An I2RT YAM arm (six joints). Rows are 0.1 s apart.
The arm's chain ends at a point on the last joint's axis. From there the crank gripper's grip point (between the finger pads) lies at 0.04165 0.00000 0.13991 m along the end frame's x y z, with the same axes.
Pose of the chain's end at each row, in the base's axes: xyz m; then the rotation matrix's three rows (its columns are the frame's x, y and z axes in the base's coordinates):
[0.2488 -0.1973 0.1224], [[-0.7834 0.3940 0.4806], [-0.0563 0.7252 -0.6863], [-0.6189 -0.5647 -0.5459]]
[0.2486 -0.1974 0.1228], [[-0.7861 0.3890 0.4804], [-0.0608 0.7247 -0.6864], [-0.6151 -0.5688 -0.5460]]
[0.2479 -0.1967 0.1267], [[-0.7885 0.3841 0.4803], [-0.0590 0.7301 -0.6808], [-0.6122 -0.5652 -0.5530]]
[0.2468 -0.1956 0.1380], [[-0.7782 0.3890 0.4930], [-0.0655 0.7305 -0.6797], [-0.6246 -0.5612 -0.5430]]
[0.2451 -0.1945 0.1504], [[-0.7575 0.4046 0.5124], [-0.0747 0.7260 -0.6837], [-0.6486 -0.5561 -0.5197]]
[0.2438 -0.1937 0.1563], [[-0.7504 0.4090 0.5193], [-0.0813 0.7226 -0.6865], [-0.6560 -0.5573 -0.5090]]
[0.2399 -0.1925 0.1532], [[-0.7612 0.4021 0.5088], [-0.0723 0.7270 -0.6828], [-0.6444 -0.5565 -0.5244]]
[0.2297 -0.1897 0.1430], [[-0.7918 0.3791 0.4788], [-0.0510 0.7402 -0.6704], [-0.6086 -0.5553 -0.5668]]
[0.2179 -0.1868 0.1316], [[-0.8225 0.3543 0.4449], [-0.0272 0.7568 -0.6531], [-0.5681 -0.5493 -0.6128]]
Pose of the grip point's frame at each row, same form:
[0.2834 -0.2957 0.0202], [[-0.7834 0.3940 0.4806], [-0.0563 0.7252 -0.6863], [-0.6189 -0.5647 -0.5459]]
[0.2831 -0.2960 0.0208], [[-0.7861 0.3890 0.4804], [-0.0608 0.7247 -0.6864], [-0.6151 -0.5688 -0.5460]]
[0.2823 -0.2944 0.0238], [[-0.7885 0.3841 0.4803], [-0.0590 0.7301 -0.6808], [-0.6122 -0.5652 -0.5530]]
[0.2834 -0.2934 0.0360], [[-0.7782 0.3890 0.4930], [-0.0655 0.7305 -0.6797], [-0.6246 -0.5612 -0.5430]]
[0.2852 -0.2933 0.0507], [[-0.7575 0.4046 0.5124], [-0.0747 0.7260 -0.6837], [-0.6486 -0.5561 -0.5197]]
[0.2852 -0.2931 0.0578], [[-0.7504 0.4090 0.5193], [-0.0813 0.7226 -0.6865], [-0.6560 -0.5573 -0.5090]]
[0.2794 -0.2910 0.0530], [[-0.7612 0.4021 0.5088], [-0.0723 0.7270 -0.6828], [-0.6444 -0.5565 -0.5244]]
[0.2637 -0.2856 0.0384], [[-0.7918 0.3791 0.4788], [-0.0510 0.7402 -0.6704], [-0.6086 -0.5553 -0.5668]]
[0.2459 -0.2793 0.0222], [[-0.8225 0.3543 0.4449], [-0.0272 0.7568 -0.6531], [-0.5681 -0.5493 -0.6128]]

